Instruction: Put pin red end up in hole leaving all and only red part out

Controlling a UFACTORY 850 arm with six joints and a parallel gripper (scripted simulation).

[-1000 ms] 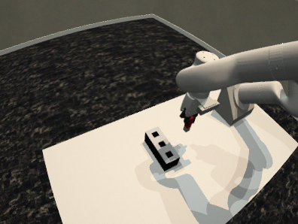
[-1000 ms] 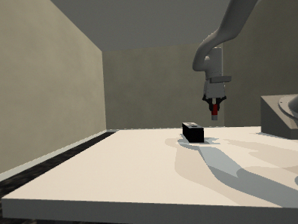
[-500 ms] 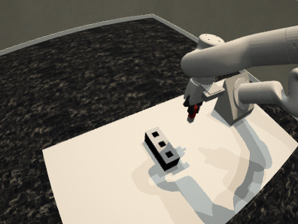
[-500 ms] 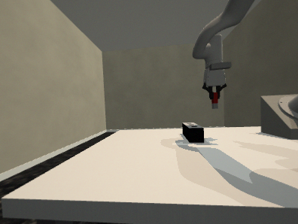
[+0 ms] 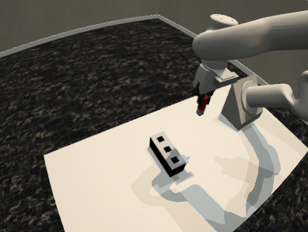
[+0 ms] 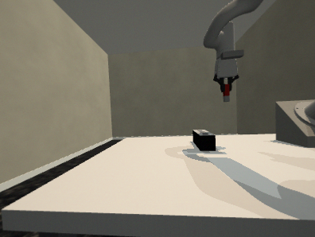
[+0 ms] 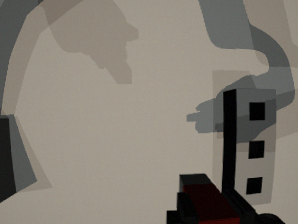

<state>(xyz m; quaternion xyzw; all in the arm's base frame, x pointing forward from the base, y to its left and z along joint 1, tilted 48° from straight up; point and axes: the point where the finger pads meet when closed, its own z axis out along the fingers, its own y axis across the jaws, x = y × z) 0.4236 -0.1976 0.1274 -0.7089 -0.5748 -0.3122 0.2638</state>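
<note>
The black block lies 270 mm below my hand, 130 mm ahead of it and 20 mm to the right of it. Round my hand: pin: 10 mm below.
</note>
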